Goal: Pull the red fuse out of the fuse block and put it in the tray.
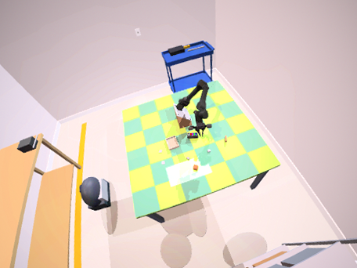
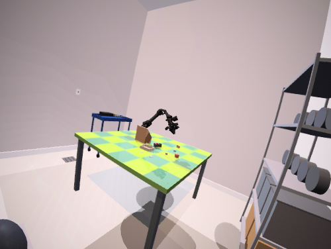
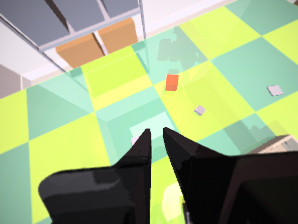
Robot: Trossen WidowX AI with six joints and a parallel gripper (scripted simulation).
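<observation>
Right now my gripper tip is 21 cm past the tray, 22 cm to the left of it and 21 cm above it.
</observation>
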